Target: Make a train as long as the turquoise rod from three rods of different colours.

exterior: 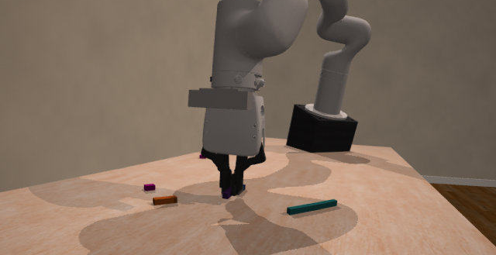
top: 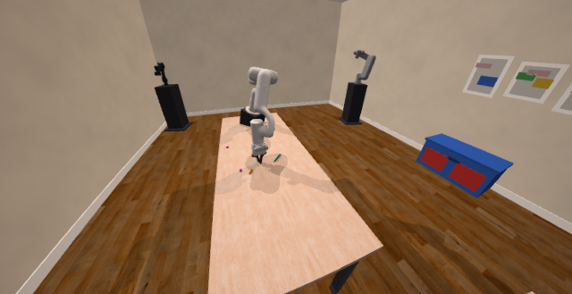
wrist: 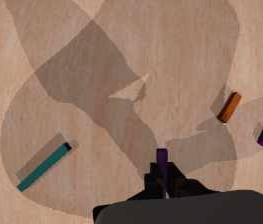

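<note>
Right now my hand is 40 mm past the grey rod, 30 mm above it and 20 mm to the left of it. Also, from my hand: orange rod: 100 mm ahead, 60 mm to the right, 30 mm below; purple rod: 20 mm below; blue rod: 70 mm behind, 30 mm below, 20 mm to the right.
</note>
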